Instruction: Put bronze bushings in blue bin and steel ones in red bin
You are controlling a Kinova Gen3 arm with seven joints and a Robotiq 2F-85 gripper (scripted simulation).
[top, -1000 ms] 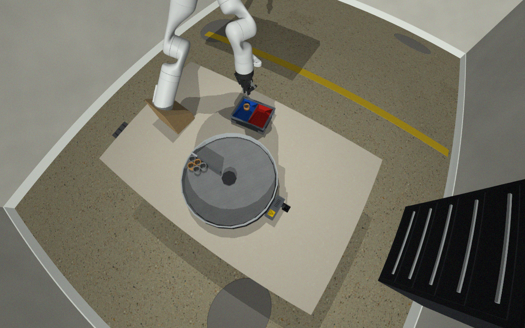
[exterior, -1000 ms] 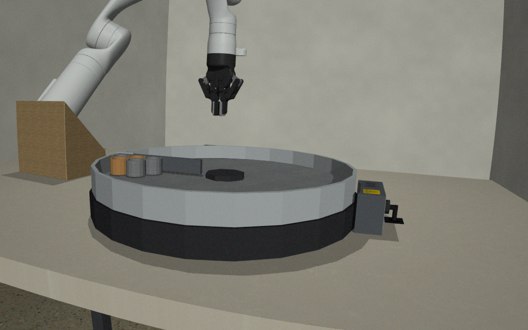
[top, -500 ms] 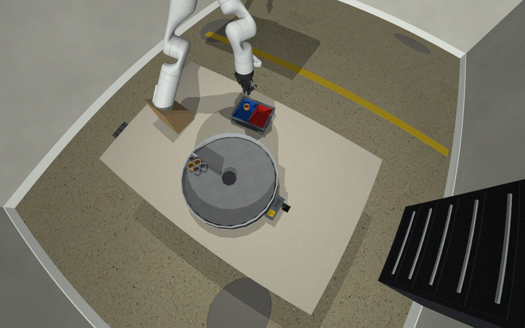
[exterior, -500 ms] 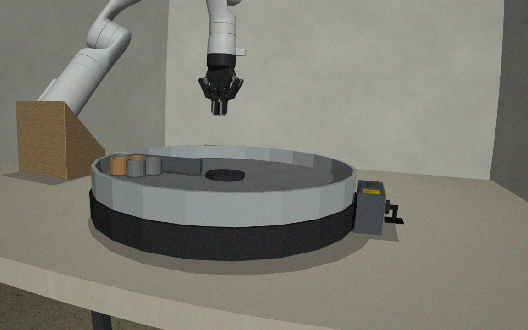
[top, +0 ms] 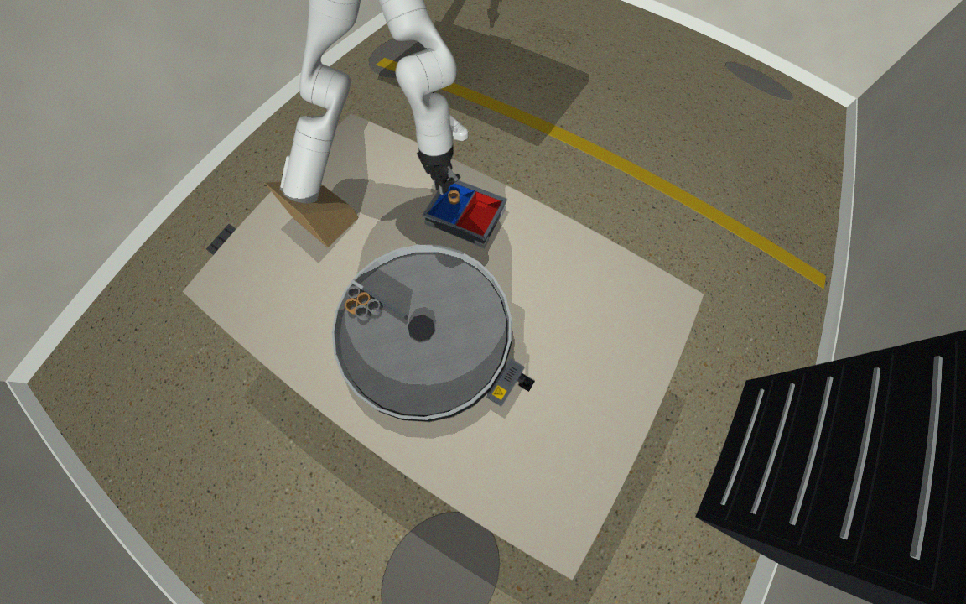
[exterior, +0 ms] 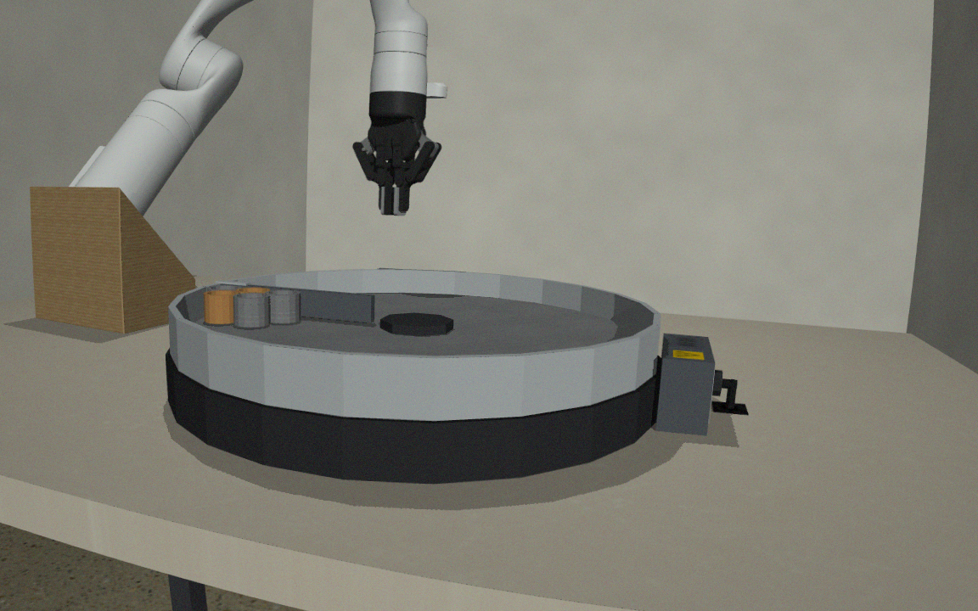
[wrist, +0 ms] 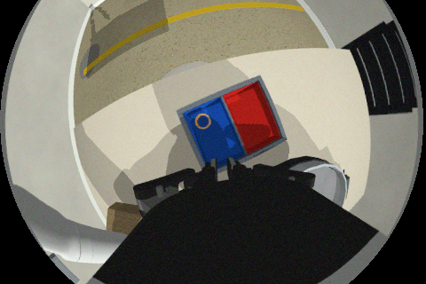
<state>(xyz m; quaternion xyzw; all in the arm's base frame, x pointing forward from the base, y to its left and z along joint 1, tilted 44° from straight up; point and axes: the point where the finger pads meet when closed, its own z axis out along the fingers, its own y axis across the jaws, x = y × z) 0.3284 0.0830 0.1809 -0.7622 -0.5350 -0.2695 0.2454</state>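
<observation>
Now: hand 13 cm short of the grey turntable, 31 cm to the left of it and 10 cm above it.
</observation>
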